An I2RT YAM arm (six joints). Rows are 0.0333 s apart.
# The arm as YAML. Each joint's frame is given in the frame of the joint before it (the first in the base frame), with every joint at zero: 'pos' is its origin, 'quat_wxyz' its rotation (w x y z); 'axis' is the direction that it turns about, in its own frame. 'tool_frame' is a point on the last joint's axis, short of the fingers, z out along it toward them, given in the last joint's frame.
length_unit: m
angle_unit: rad
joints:
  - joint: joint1
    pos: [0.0, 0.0, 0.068]
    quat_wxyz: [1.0, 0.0, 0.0, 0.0]
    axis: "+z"
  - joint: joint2
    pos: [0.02, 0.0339, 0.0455]
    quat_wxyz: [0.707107, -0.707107, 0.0, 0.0]
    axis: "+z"
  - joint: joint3
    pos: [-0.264, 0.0, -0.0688]
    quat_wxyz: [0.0, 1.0, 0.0, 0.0]
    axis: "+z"
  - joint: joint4
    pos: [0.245, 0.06, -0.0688]
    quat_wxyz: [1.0, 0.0, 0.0, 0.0]
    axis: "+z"
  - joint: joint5
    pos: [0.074, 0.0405, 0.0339]
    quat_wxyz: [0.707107, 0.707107, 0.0, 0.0]
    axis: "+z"
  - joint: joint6
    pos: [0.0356, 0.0, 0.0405]
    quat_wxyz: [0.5, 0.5, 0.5, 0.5]
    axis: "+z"
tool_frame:
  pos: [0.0, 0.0, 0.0]
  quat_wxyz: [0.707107, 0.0, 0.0, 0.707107]
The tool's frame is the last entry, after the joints.
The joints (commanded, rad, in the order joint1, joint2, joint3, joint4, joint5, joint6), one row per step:
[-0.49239 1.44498 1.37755 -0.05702 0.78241 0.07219]
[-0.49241 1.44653 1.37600 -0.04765 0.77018 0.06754]
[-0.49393 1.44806 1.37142 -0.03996 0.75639 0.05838]
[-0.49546 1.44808 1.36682 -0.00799 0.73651 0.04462]
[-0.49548 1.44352 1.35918 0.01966 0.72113 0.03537]
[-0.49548 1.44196 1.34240 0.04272 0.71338 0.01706]
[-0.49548 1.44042 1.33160 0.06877 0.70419 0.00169]
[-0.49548 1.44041 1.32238 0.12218 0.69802 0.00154]
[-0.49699 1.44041 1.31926 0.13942 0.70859 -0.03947]
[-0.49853 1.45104 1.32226 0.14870 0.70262 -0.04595]
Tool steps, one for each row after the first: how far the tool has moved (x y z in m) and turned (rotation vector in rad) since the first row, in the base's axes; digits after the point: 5 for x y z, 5 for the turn. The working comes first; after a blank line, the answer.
Tool pose at each row, in the base's axes (x y z in m, rotation vector in rad; the steps are taken from these numbers as rounded here):
[0.28232 -0.17993 0.40645 1.03557 1.41599 -0.96842]
[0.28327 -0.18010 0.40631 1.02399 1.41757 -0.96006]
[0.28405 -0.18070 0.40496 1.00981 1.42668 -0.95609]
[0.28486 -0.18113 0.40648 0.98715 1.41460 -0.94429]
[0.28459 -0.18053 0.40800 0.96912 1.40106 -0.93297]
[0.28503 -0.18053 0.40493 0.95169 1.40687 -0.93863]
[0.28533 -0.18041 0.40425 0.93454 1.40210 -0.93915]
[0.28587 -0.18050 0.40641 0.92765 1.35928 -0.92486]
[0.28531 -0.18111 0.40706 0.91154 1.36423 -0.96206]
[0.28787 -0.18291 0.40566 0.90409 1.36772 -0.96337]

[0.00095 -0.00017 -0.00014 -0.00303 -0.00180 0.01252]
[0.00173 -0.00077 -0.00149 -0.00509 0.00472 0.02548]
[0.00254 -0.00120 0.00003 -0.02088 -0.00717 0.04470]
[0.00227 -0.00060 0.00155 -0.03489 -0.02051 0.06046]
[0.00271 -0.00060 -0.00152 -0.04420 -0.01036 0.06930]
[0.00301 -0.00048 -0.00220 -0.05726 -0.01076 0.07910]
[0.00355 -0.00057 -0.00004 -0.07972 -0.04888 0.08427]
[0.00299 -0.00118 0.00061 -0.10039 -0.02177 0.07339]
[0.00555 -0.00298 -0.00079 -0.10339 -0.01722 0.07799]

